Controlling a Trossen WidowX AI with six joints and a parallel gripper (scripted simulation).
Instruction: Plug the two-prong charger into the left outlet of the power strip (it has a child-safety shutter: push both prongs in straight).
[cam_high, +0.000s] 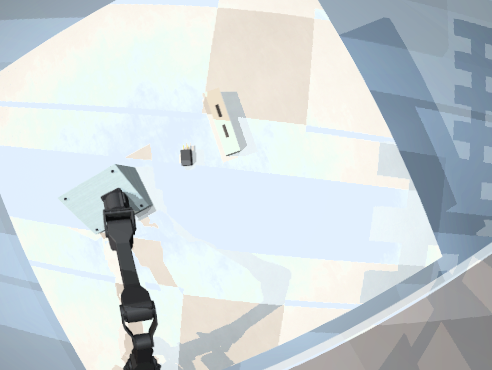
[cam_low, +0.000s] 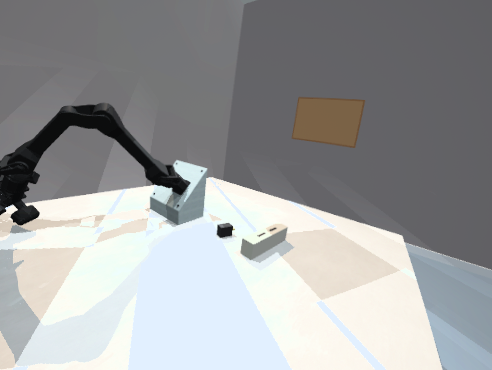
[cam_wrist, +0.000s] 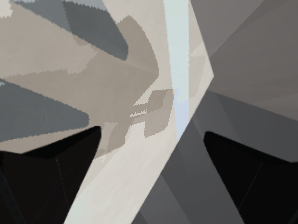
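Now: the black two-prong charger 56 cm to the left of my gripper tip, 51 cm ahead of it and 2 cm below it.
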